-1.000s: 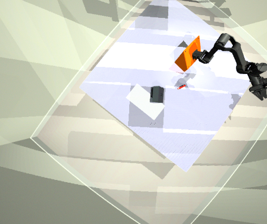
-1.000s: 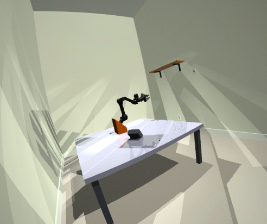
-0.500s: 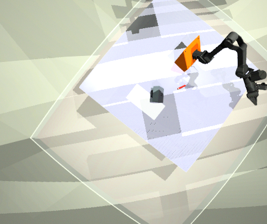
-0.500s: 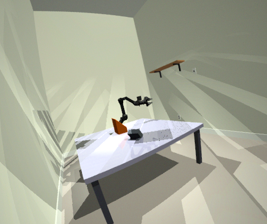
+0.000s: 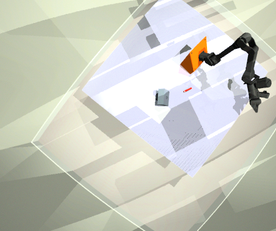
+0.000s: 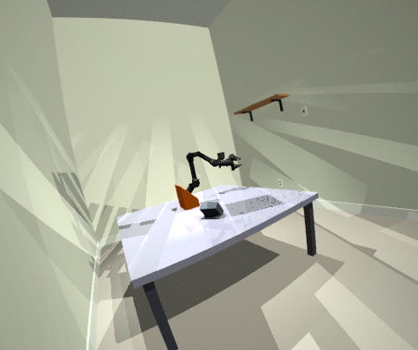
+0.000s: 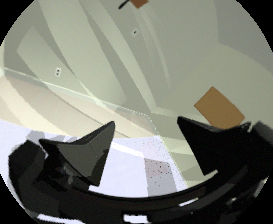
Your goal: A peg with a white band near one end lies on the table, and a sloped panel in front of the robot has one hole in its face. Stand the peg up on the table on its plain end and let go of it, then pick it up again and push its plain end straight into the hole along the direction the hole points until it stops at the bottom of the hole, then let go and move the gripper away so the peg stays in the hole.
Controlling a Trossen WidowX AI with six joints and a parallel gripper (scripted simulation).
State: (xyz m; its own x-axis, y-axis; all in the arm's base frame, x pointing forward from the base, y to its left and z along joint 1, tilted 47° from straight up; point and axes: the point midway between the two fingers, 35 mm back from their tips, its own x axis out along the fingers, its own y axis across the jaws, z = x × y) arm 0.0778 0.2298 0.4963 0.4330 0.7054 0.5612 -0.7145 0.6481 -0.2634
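My gripper tip is now 42 cm to the left of the red peg, 28 cm above it and 17 cm short of it. Also, from my gripper tip: grey sloped panel 51 cm to the right, 37 cm ahead, 24 cm below.
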